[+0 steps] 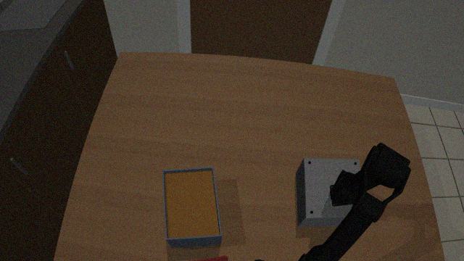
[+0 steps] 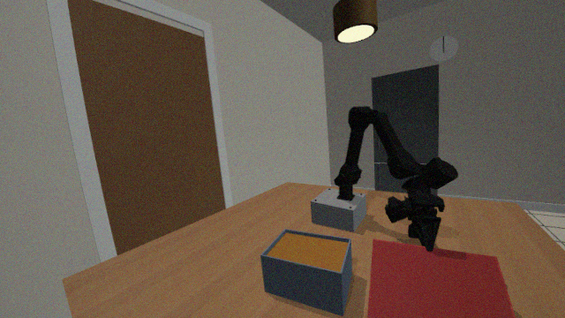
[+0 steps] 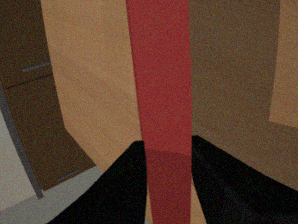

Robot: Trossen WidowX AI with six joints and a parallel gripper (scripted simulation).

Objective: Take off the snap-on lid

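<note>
My gripper tip is 70 mm short of the red lid and 40 mm above it. The rest, counted from my gripper tip: blue-grey storage box: 270 mm to the right, 90 mm ahead, 50 mm below.
</note>
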